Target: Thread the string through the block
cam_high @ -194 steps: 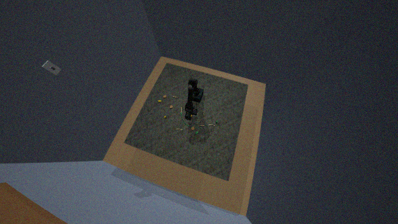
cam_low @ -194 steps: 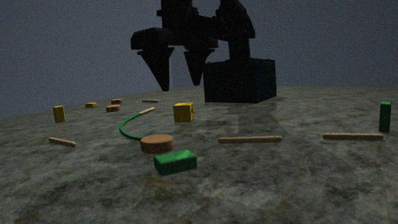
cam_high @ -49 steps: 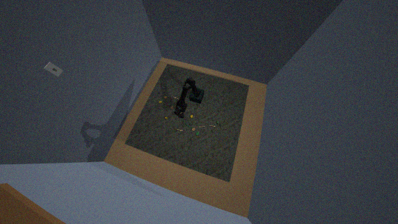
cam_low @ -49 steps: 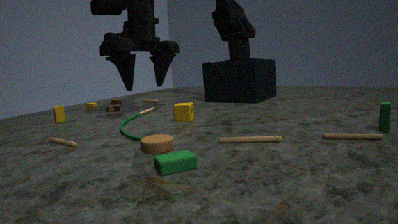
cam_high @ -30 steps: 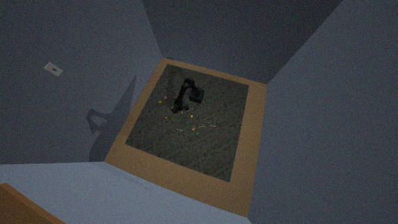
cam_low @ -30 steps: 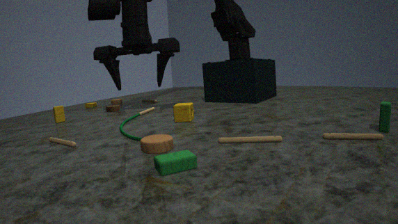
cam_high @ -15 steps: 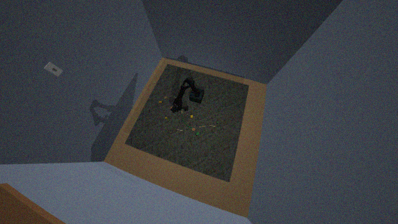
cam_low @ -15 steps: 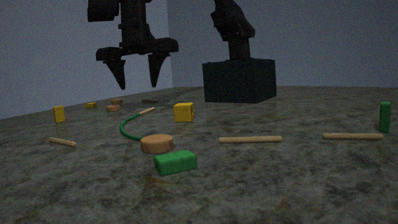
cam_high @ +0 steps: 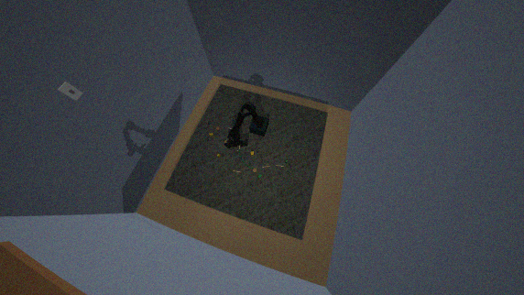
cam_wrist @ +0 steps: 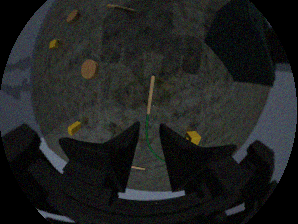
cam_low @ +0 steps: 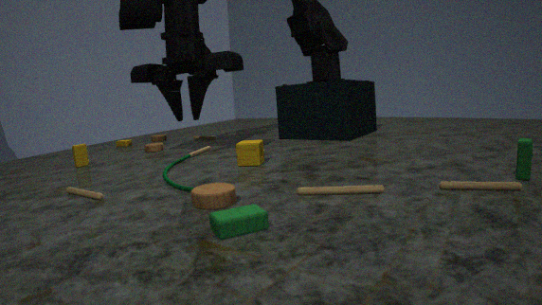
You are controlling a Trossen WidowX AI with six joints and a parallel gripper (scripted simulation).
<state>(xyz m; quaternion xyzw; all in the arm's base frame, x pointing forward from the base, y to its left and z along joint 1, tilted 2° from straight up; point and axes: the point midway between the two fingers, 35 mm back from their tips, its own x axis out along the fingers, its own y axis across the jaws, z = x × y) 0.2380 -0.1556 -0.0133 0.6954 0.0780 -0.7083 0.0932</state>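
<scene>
Right now the thin wooden stick is 20 mm behind my gripper tip and 60 mm below it. From my gripper tip the other things lie so: green block (230 mm ahead, 250 mm to the left, 50 mm below); then yellow block (30 mm ahead, 140 mm to the left, 50 mm below); then round wooden button (180 mm ahead, 190 mm to the left, 50 mm below).
</scene>
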